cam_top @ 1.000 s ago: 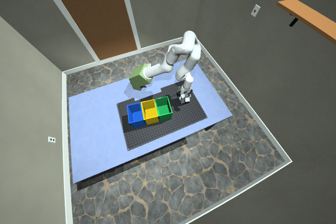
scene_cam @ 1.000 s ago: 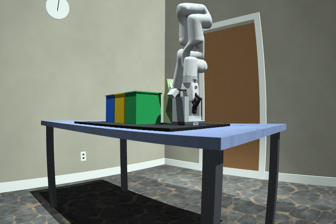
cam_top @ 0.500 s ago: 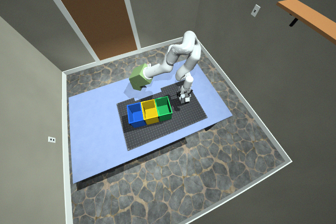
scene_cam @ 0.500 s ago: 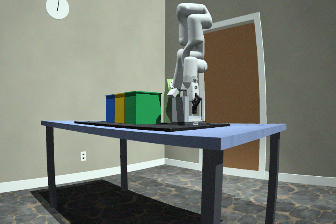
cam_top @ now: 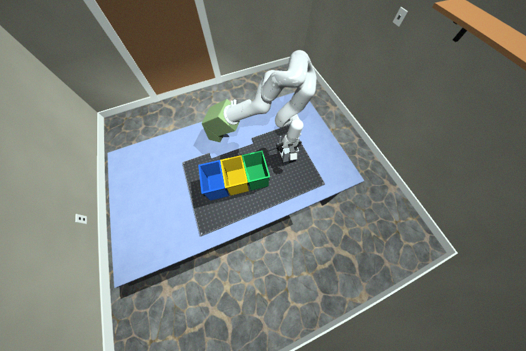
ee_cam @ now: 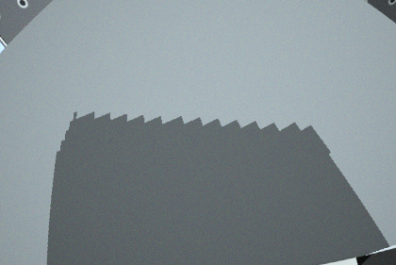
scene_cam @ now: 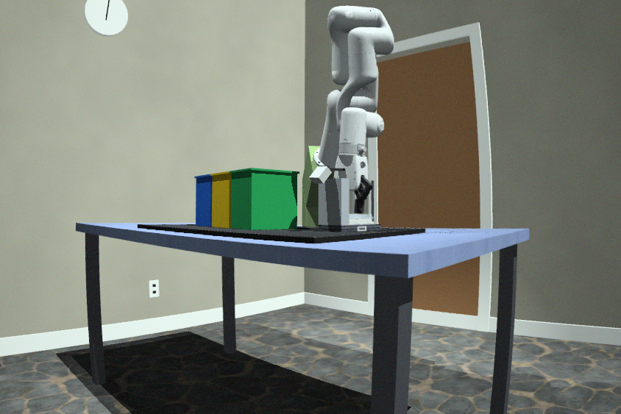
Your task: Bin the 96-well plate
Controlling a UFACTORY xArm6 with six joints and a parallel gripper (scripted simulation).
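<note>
Right now my hand is 3 cm above the 96-well plate. From my hand the other things lie so: blue bin: 20 cm ahead, 49 cm to the right, 3 cm above; then yellow bin: 18 cm ahead, 36 cm to the right, 3 cm above; then green bin: 16 cm ahead, 23 cm to the right, 3 cm above.
</note>
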